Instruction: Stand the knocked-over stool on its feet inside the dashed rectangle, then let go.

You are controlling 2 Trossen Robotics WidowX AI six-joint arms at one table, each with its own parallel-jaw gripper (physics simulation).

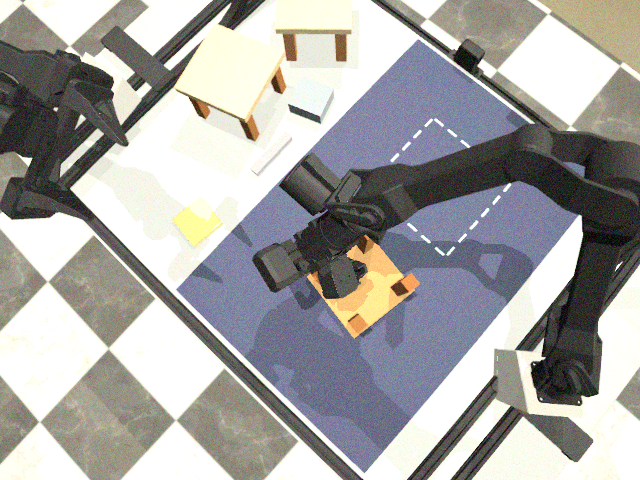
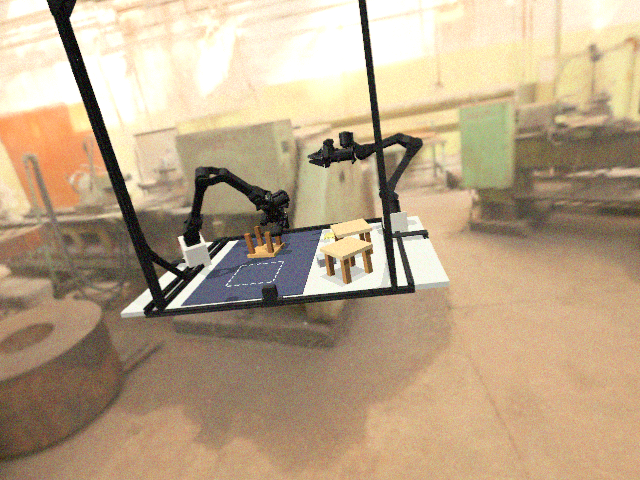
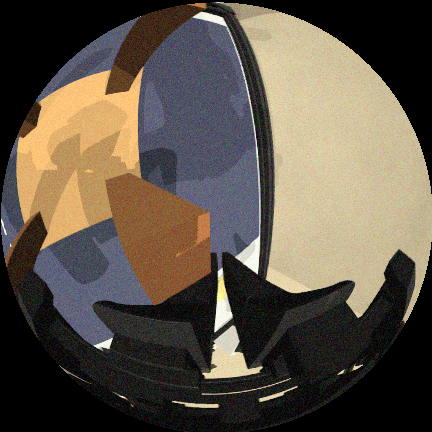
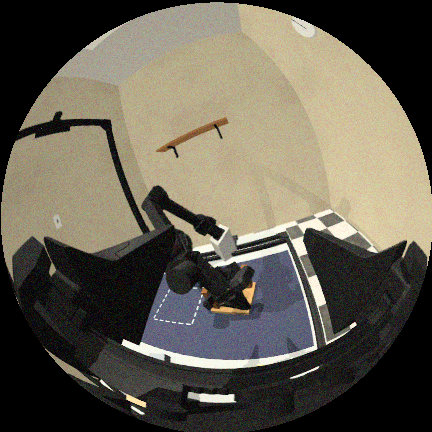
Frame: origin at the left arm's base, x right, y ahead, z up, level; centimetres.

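Seen in the pictures: left gripper, fingertip midpoint: (image 2: pixel 288 227) (image 3: pixel 218 257) (image 4: pixel 249 308); right gripper, fingertip midpoint: (image 1: pixel 107 183) (image 2: pixel 308 159) (image 4: pixel 243 233); left arm's base at its link origin: (image 1: pixel 555 383) (image 2: pixel 192 240) (image 4: pixel 218 233); right arm's base at its link origin: (image 2: pixel 393 214) (image 3: pixel 238 344).
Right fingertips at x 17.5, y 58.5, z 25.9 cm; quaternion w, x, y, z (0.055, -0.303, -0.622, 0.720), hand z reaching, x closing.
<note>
Pixels of each thing's top centre, then the offset from my right fingertips to it. Level surfaces: height alone.
- stool at its top centre: (image 1: pixel 363 276) (image 4: pixel 224 278) (image 2: pixel 261 229) dy -28.7, dx -3.9, dz -27.0 cm
- blue mat at its surface level: dz -38.4 cm
- leg at its top centre: (image 3: pixel 169 263) dy -21.6, dx -3.7, dz -27.0 cm
- grey-white block at its top centre: (image 1: pixel 310 95) (image 4: pixel 155 360) (image 2: pixel 325 255) dy -16.3, dx +31.3, dz -35.4 cm
- white bar at its top centre: (image 1: pixel 271 152) dy -9.6, dx +19.9, dz -37.3 cm
- yellow block at its top centre: (image 1: pixel 196 220) (image 3: pixel 223 289) dy +3.1, dx +5.1, dz -37.8 cm
The stool (image 1: pixel 377 292) (image 2: pixel 265 249) (image 3: pixel 72 120) (image 4: pixel 231 308) lies upside down on the blue mat (image 1: pixel 366 405), with its orange seat flat and its brown legs pointing up. It is outside the dashed rectangle (image 1: pixel 413 138) (image 2: pixel 249 285) (image 4: pixel 173 320), close to one corner. My left gripper (image 1: pixel 339 276) (image 2: pixel 275 224) (image 3: pixel 218 257) is shut and empty. It hangs over the stool, and one leg (image 3: pixel 157 233) stands just beside its fingers, not between them. My right gripper (image 2: pixel 315 157) (image 4: pixel 243 233) is open and empty, raised high and far from the stool.
Two upright cream tables (image 1: pixel 230 71) (image 1: pixel 313 16) stand on the white part of the table top. A grey-white block (image 1: pixel 310 100), a white bar (image 1: pixel 271 153) and a yellow block (image 1: pixel 197 221) lie near them. A black frame rims the table.
</note>
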